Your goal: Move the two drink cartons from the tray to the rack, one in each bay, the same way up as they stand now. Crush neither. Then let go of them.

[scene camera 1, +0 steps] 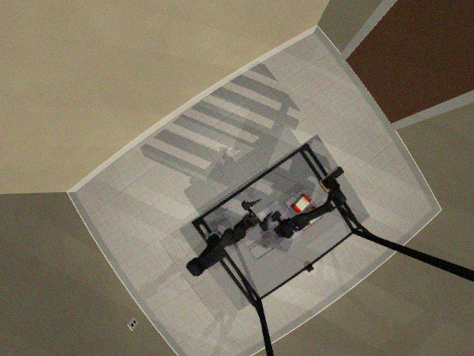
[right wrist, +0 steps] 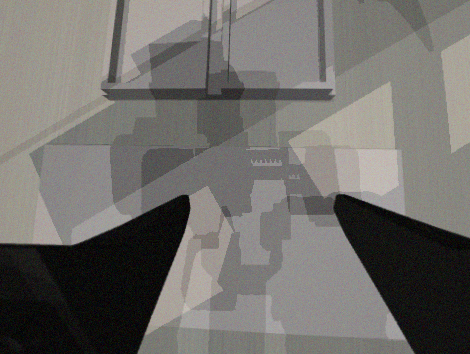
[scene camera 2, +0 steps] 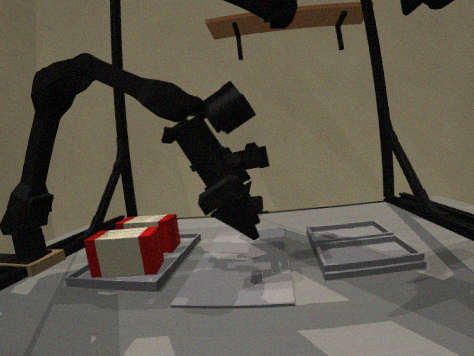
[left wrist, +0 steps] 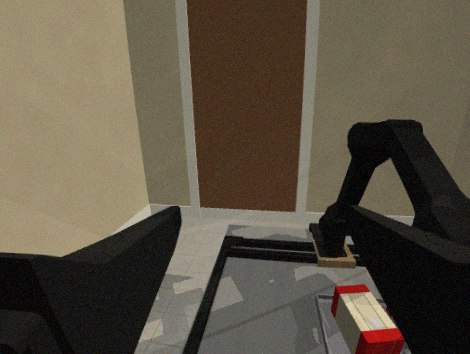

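Where they show: left gripper, fingertip midpoint: [scene camera 1: 267, 205] [left wrist: 263, 214]; right gripper, fingertip midpoint: [scene camera 1: 275, 226] [right wrist: 261, 201] [scene camera 2: 257, 230]; left arm's base, link origin: [scene camera 1: 214, 239]; right arm's base, link origin: [scene camera 1: 328, 183] [scene camera 2: 31, 256] [left wrist: 332, 249].
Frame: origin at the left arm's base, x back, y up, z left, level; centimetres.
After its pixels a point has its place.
Observation:
Two red-and-cream drink cartons stand in the grey tray [scene camera 2: 145, 286] {x -55.1, y -3.5, z -13.2 cm} [left wrist: 323, 327] {x -62.3, y -2.9, z -14.1 cm}: a front carton [scene camera 2: 120, 252] {x -60.5, y 0.5, z -17.7 cm} and a back carton [scene camera 2: 170, 232] {x -54.8, y 0.3, z -29.4 cm}. One carton [scene camera 1: 301, 203] {x -60.7, y 2.9, z -20.1 cm} shows clearly in scene camera 1, the other partly behind the right arm; one carton [left wrist: 367, 315] {x -60.0, y 3.0, z -20.4 cm} shows in the left wrist view. The grey two-bay rack [scene camera 2: 375, 265] {x -21.1, y -3.2, z -11.7 cm} [right wrist: 270, 94] {x -28.1, y -3.3, z -17.8 cm} holds no carton. My right gripper [scene camera 2: 256, 235] {x -37.4, y 1.9, z -20.1 cm} [right wrist: 261, 201] {x -37.4, y 1.9, z -20.1 cm} is open and empty above the mat, between tray and rack, pointing down. My left gripper [scene camera 1: 266, 208] {x -40.9, y 32.8, z 0.1 cm} [left wrist: 263, 214] {x -40.9, y 32.8, z 0.1 cm} is open and empty, raised, with its wrist camera facing the door.
A pale flat mat [scene camera 2: 235, 295] {x -41.5, y -4.0, z -9.9 cm} [right wrist: 310, 260] {x -43.1, y -4.0, z -15.8 cm} lies between tray and rack. Dark frame posts [scene camera 2: 382, 120] {x 5.8, y 21.2, z -54.5 cm} stand at the table's ends. A wooden shelf [scene camera 2: 285, 21] is on the wall. Both arms reach in over the table, their grippers fairly near each other in scene camera 1.

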